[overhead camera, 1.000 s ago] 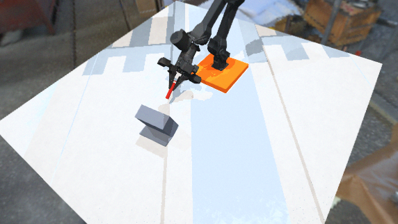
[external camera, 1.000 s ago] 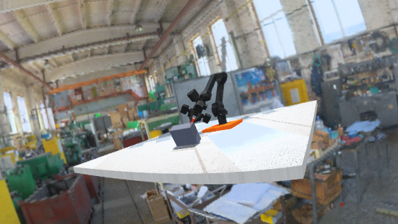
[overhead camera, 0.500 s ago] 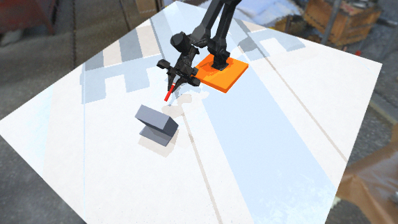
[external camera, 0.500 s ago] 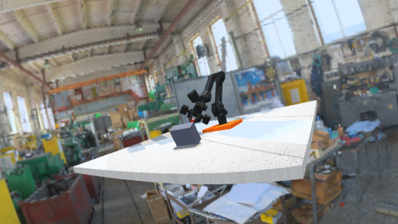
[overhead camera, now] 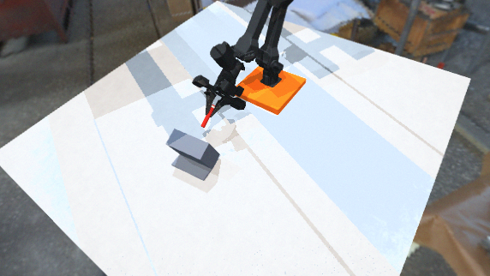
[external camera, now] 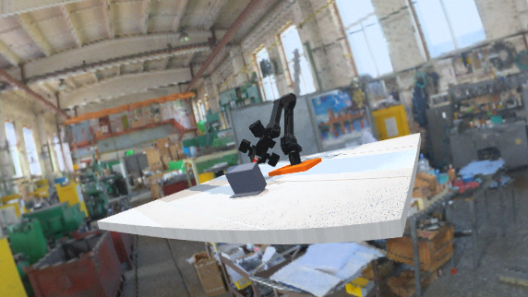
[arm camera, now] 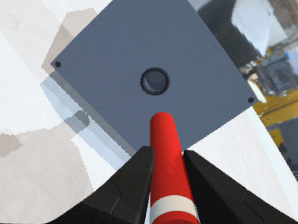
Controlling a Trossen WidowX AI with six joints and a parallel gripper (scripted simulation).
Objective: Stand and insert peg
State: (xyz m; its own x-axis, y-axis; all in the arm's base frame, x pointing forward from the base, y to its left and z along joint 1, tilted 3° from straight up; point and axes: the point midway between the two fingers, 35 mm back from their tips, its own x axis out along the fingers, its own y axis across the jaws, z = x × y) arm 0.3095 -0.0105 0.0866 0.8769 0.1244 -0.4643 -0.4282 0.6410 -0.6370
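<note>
The panel lies 110 mm ahead of my gripper tip, 30 mm to the left of it and 40 mm below it. Also, from my gripper tip: red peg (20 mm behind, 10 mm above).
</note>
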